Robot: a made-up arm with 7 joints.
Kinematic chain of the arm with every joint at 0, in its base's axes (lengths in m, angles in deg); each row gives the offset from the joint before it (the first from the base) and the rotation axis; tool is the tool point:
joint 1: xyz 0.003 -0.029 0.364 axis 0 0.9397 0.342
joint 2: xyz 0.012 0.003 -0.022 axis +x
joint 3: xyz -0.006 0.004 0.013 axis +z
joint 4: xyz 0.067 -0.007 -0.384 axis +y
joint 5: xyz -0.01 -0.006 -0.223 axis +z
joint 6: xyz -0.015 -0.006 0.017 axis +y
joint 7: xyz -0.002 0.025 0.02 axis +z
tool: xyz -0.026 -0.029 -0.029
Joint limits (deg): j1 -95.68..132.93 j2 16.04..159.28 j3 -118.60..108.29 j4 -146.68..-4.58 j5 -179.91..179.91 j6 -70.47..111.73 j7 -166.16..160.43
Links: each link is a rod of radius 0.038 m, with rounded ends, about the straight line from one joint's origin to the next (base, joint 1, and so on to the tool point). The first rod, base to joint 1, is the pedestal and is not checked.
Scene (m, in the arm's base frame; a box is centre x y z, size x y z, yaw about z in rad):
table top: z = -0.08
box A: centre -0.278 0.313 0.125 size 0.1 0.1 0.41 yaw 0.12
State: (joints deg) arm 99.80 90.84 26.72 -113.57 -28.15 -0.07 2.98
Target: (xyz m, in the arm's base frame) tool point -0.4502 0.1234 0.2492
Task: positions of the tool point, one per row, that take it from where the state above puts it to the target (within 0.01 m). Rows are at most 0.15 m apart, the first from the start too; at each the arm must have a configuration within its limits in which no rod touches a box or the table.
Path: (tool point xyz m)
1: -0.0361 0.4055 0.2745
2: -0.0160 0.4169 0.3067
3: 0.0092 0.4236 0.3381
4: -0.1060 0.4248 0.4039
5: -0.2224 0.3869 0.4613
6: -0.3300 0.3125 0.5024
7: -0.4191 0.2080 0.5206
8: -0.4817 0.0835 0.5122
9: -0.4864 0.1080 0.4090
10: -0.4734 0.1201 0.3199
11: -0.4502 0.1234 0.2492

